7 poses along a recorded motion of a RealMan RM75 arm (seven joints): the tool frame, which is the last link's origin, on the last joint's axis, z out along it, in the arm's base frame.
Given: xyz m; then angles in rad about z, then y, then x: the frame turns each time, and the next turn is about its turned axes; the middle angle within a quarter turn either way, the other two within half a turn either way.
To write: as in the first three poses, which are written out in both.
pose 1, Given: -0.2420, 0.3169, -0.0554, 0.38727, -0.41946, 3.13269
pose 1, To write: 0.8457, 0.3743, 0.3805, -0.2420; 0.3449, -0.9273, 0.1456, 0.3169; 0.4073, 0.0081, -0.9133, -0.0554; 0, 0, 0, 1
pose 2, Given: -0.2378, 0.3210, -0.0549, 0.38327, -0.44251, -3.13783
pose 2, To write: 0.8381, 0.3754, 0.3957, -0.2378; 0.3379, -0.9268, 0.1636, 0.3210; 0.4282, -0.0034, -0.9037, -0.0549; 0, 0, 0, 1
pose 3, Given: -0.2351, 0.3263, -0.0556, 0.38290, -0.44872, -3.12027
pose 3, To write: 0.8358, 0.3821, 0.3943, -0.2351; 0.3366, -0.9239, 0.1818, 0.3263; 0.4338, -0.0192, -0.9008, -0.0556; 0, 0, 0, 1
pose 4, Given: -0.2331, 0.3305, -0.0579, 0.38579, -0.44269, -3.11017
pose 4, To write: 0.8372, 0.3886, 0.3849, -0.2331; 0.3400, -0.9210, 0.1902, 0.3305; 0.4284, -0.0284, -0.9032, -0.0579; 0, 0, 0, 1
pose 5, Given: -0.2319, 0.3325, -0.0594, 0.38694, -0.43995, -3.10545
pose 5, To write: 0.8379, 0.3914, 0.3805, -0.2319; 0.3414, -0.9197, 0.1941, 0.3325; 0.4259, -0.0327, -0.9042, -0.0594; 0, 0, 0, 1
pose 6, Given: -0.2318, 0.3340, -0.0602, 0.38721, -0.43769, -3.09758
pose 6, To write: 0.8387, 0.3945, 0.3755, -0.2318; 0.3420, -0.9180, 0.2006, 0.3340; 0.4238, -0.0399, -0.9049, -0.0602; 0, 0, 0, 1
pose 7, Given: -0.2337, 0.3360, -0.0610, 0.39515, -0.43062, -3.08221
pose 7, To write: 0.8387, 0.4071, 0.3617, -0.2337; 0.3498, -0.9118, 0.2152, 0.3360; 0.4174, -0.0539, -0.9071, -0.0610; 0, 0, 0, 1
